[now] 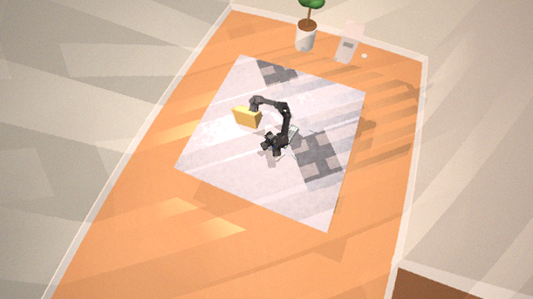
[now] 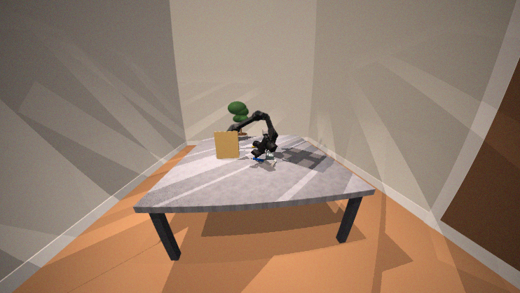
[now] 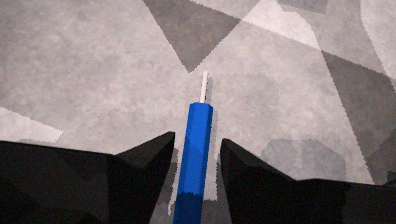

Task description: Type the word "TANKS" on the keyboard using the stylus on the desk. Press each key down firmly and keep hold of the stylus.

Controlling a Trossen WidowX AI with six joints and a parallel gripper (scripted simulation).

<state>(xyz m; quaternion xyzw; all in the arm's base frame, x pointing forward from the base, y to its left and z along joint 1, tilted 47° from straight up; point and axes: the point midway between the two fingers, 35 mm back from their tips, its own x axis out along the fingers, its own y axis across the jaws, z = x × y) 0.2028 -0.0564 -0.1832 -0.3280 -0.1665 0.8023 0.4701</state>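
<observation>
The blue stylus lies 1 cm to the left of my gripper tip, 1 cm below it and 1 cm behind it. From my gripper tip the other things lie so: grey stylus tip (4 cm behind, 3 cm to the left, 1 cm below).
</observation>
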